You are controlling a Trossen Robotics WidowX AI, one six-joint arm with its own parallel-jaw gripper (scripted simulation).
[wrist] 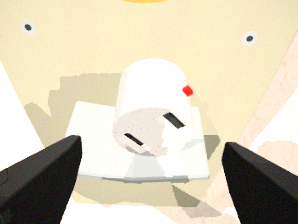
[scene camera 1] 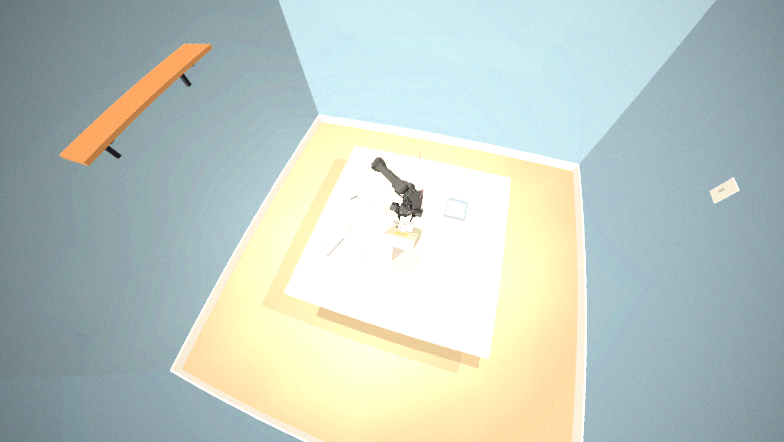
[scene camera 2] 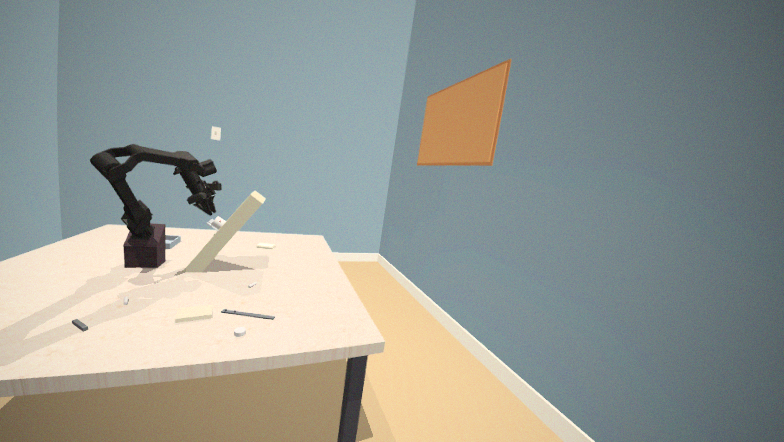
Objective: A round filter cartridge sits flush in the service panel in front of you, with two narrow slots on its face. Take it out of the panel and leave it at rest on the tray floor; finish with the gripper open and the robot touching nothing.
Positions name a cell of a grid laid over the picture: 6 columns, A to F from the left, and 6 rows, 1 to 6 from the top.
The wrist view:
my gripper: D4
white filter cartridge: D4
cream service panel: E2
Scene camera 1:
cream service panel: D4
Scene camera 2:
my gripper: B3
